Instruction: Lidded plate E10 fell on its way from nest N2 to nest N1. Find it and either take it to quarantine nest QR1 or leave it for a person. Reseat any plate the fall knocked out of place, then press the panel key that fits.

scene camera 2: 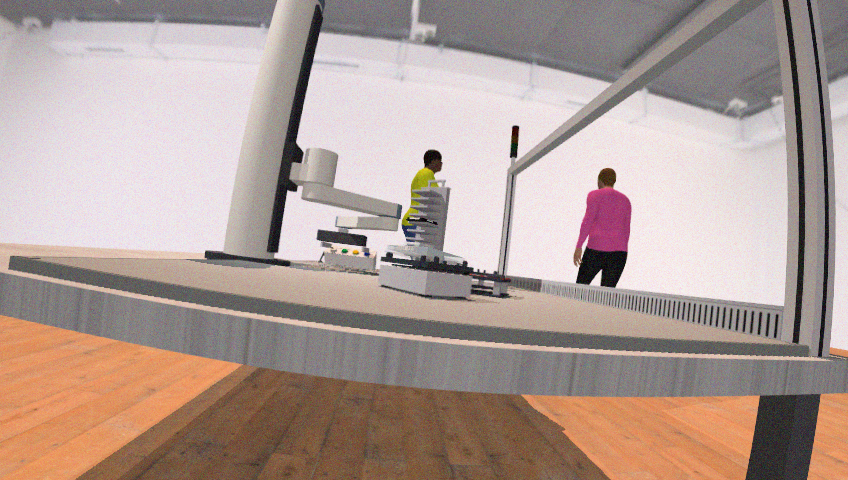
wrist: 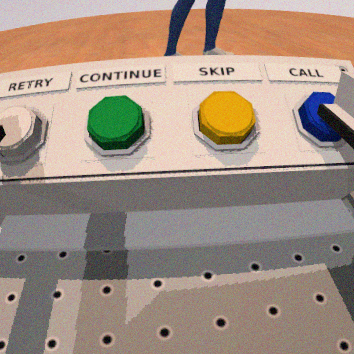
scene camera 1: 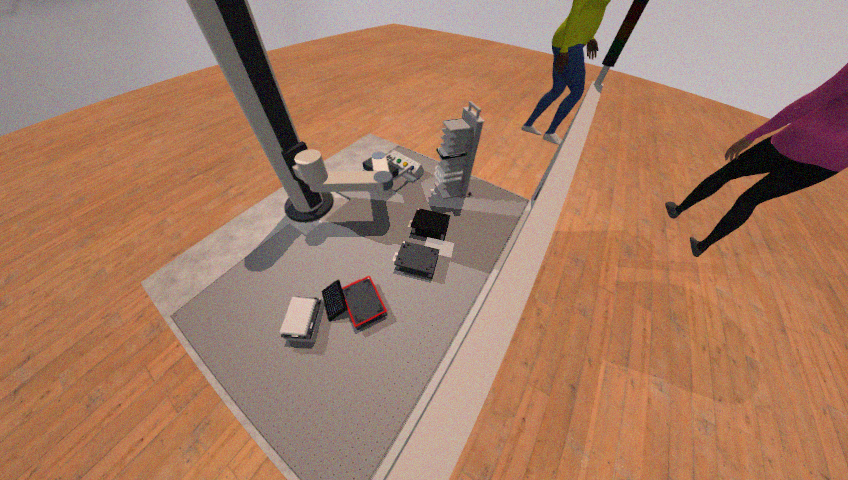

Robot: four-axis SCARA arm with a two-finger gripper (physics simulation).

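Where they show: gripper, between the fingertips: (scene camera 2: 349, 248) (wrist: 161, 95) (scene camera 1: 400, 160); arm's base, origin of its link: (scene camera 1: 309, 204).
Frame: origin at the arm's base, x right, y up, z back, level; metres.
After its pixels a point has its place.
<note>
My gripper (wrist: 161, 95) {x -0.497, y 0.092, z -0.235 m} is open and empty over the key panel (scene camera 1: 416, 170) {x -0.495, y 0.072, z -0.347 m} (scene camera 2: 351, 259) {x -0.490, y 0.045, z -0.251 m} (wrist: 170, 161) {x -0.489, y 0.065, z -0.236 m}. In the wrist view its fingers stand at the left and right edges, near the white RETRY key (wrist: 17, 127) {x -0.507, y 0.081, z -0.168 m} and the blue CALL key (wrist: 320, 116). Between them are the green CONTINUE key (wrist: 115, 120) {x -0.501, y 0.081, z -0.215 m} and the yellow SKIP key (wrist: 227, 115) {x -0.496, y 0.081, z -0.263 m}. A black plate (scene camera 1: 334, 299) {x 0.299, y 0.049, z -0.527 m} lies tilted beside the red-edged nest (scene camera 1: 364, 302) {x 0.244, y 0.053, z -0.627 m} (scene camera 2: 496, 277) {x 0.313, y 0.054, z -0.652 m}, whose top looks bare. A pale plate (scene camera 1: 301, 315) {x 0.411, y 0.085, z -0.496 m} sits level on the neighbouring nest. Plate labels are unreadable.
Two dark-topped nests (scene camera 1: 430, 221) {x -0.217, y 0.070, z -0.619 m} (scene camera 1: 417, 258) {x -0.021, y 0.060, z -0.681 m} stand between the red-edged nest and the tall plate rack (scene camera 1: 474, 155) {x -0.544, y 0.260, z -0.644 m} (scene camera 2: 441, 220) {x -0.531, y 0.270, z -0.622 m}. A signal tower (scene camera 1: 626, 32) {x -0.687, y 0.774, z -0.990 m} (scene camera 2: 514, 141) {x -0.688, y 0.763, z -0.979 m} stands at the barrier. Two people, in yellow (scene camera 1: 577, 26) (scene camera 2: 421, 180) and pink (scene camera 1: 812, 127) (scene camera 2: 609, 220), are beyond the table.
</note>
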